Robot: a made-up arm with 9 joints. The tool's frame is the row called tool.
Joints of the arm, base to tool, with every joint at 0 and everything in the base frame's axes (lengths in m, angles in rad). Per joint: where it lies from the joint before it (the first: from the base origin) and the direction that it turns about. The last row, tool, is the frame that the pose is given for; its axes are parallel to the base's.
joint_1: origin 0.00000 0.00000 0.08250 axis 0 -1 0
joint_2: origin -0.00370 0.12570 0.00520 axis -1 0 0
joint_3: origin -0.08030 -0.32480 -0.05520 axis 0 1 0
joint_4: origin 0.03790 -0.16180 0.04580 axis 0 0 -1
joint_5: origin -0.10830 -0.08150 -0.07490 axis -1 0 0
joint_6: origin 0.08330 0.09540 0.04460 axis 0 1 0
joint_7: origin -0.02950 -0.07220 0.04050 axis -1 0 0
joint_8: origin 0.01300 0.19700 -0.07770 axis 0 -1 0
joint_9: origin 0.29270 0.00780 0.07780 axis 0 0 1
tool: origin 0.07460 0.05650 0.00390
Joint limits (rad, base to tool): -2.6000..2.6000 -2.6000..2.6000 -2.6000..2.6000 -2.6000..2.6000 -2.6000..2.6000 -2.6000..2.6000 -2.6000..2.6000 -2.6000..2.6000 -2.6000..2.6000
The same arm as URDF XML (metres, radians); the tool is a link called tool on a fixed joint. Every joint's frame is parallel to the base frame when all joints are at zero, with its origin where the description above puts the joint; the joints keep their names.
<robot name="arm">
<joint name="tool_fixed" type="fixed"><parent link="link9"/><child link="tool"/><origin xyz="0.0746 0.0565 0.0039"/></joint>
<joint name="joint_9" type="revolute"><parent link="link8"/><child link="link9"/><origin xyz="0.2927 0.0078 0.0778"/><axis xyz="0 0 1"/><limit lower="-2.6" upper="2.6"/></joint>
<joint name="joint_8" type="revolute"><parent link="link7"/><child link="link8"/><origin xyz="0.013 0.197 -0.0777"/><axis xyz="0 -1 0"/><limit lower="-2.6" upper="2.6"/></joint>
<joint name="joint_7" type="revolute"><parent link="link6"/><child link="link7"/><origin xyz="-0.0295 -0.0722 0.0405"/><axis xyz="-1 0 0"/><limit lower="-2.6" upper="2.6"/></joint>
<joint name="joint_6" type="revolute"><parent link="link5"/><child link="link6"/><origin xyz="0.0833 0.0954 0.0446"/><axis xyz="0 1 0"/><limit lower="-2.6" upper="2.6"/></joint>
<joint name="joint_5" type="revolute"><parent link="link4"/><child link="link5"/><origin xyz="-0.1083 -0.0815 -0.0749"/><axis xyz="-1 0 0"/><limit lower="-2.6" upper="2.6"/></joint>
<joint name="joint_4" type="revolute"><parent link="link3"/><child link="link4"/><origin xyz="0.0379 -0.1618 0.0458"/><axis xyz="0 0 -1"/><limit lower="-2.6" upper="2.6"/></joint>
<joint name="joint_3" type="revolute"><parent link="link2"/><child link="link3"/><origin xyz="-0.0803 -0.3248 -0.0552"/><axis xyz="0 1 0"/><limit lower="-2.6" upper="2.6"/></joint>
<joint name="joint_2" type="revolute"><parent link="link1"/><child link="link2"/><origin xyz="-0.0037 0.1257 0.0052"/><axis xyz="-1 0 0"/><limit lower="-2.6" upper="2.6"/></joint>
<joint name="joint_1" type="revolute"><parent link="base_link"/><child link="link1"/><origin xyz="0 0 0.0825"/><axis xyz="0 -1 0"/><limit lower="-2.6" upper="2.6"/></joint>
<link name="base_link"/>
<link name="link1"/>
<link name="link2"/>
<link name="link3"/>
<link name="link4"/>
<link name="link5"/>
<link name="link6"/>
<link name="link7"/>
<link name="link8"/>
<link name="link9"/>
<link name="tool"/>
</robot>

